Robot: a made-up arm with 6 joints.
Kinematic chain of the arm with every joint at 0, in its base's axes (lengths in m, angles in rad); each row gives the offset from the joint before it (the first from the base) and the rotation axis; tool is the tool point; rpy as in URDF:
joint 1: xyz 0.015 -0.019 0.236 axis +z
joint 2: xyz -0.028 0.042 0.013 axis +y
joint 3: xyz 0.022 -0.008 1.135 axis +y
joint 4: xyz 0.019 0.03 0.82 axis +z
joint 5: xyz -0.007 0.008 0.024 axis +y
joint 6: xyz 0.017 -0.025 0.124 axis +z
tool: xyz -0.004 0.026 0.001 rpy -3.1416 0 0
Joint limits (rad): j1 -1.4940..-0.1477 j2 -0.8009..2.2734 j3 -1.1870..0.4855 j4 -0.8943..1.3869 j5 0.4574..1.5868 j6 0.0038..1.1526
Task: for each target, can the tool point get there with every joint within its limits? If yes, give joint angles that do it. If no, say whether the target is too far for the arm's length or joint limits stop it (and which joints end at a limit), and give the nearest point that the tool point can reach.
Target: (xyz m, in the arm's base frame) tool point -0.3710 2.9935 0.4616
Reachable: no: too far | nearest point -0.2085 1.7249 0.8052 | short by 1.324 m
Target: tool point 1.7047 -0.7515 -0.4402
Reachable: yes | joints -0.4964 1.7244 0.3543 1.0948 1.2173 0.7435
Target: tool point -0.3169 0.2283 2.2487
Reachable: yes | joints -0.2802 -0.2205 -0.0283 0.8998 1.2211 0.9329
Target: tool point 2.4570 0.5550 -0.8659
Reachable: no: too far | nearest point 1.8473 -0.1314 -0.6286 | short by 0.948 m
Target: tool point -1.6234 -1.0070 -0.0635
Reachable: no: joint limits stop it (at a limit: joint 1, joint 2, joint 3, joint 4, joint 6) | nearest point -1.6439 0.1995 0.7676 | short by 1.465 m
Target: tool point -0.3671 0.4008 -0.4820
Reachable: no: joint limits stop it (at a limit: joint 2, joint 3, joint 4, joint 5, joint 6) | nearest point -1.0679 1.1707 0.7479 | short by 1.611 m
